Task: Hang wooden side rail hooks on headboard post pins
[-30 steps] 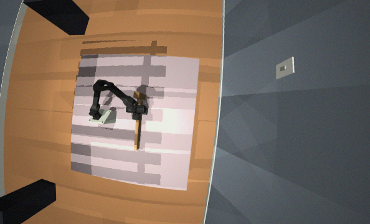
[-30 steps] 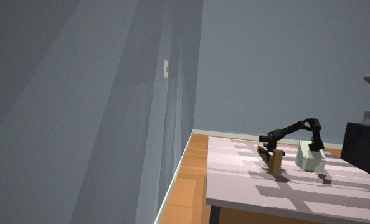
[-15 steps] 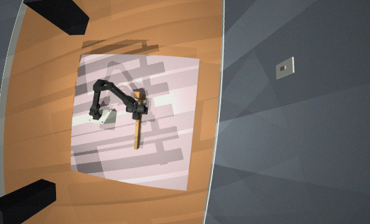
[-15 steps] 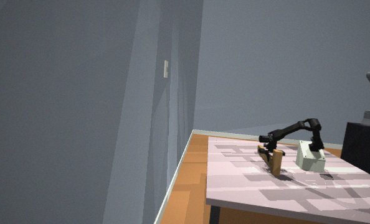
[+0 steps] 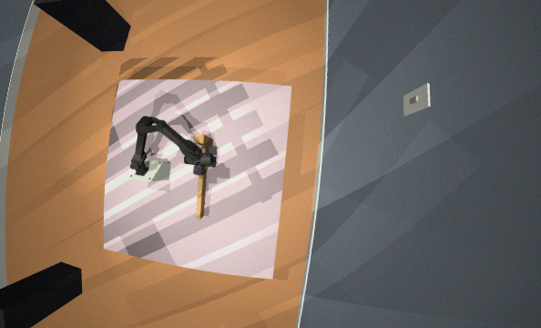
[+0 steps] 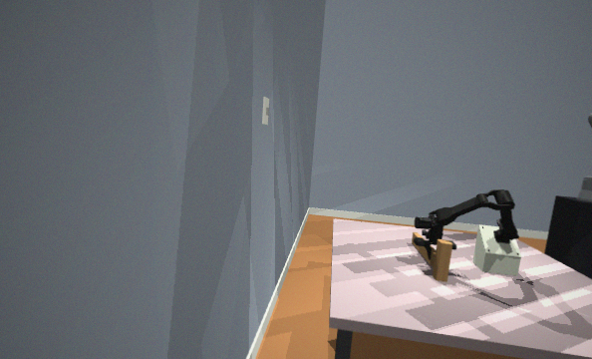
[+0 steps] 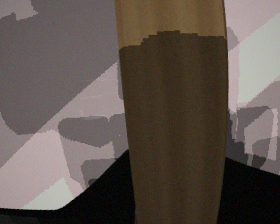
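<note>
My gripper tip is 12 cm to the right of the headboard post and 4 cm below it.
</note>
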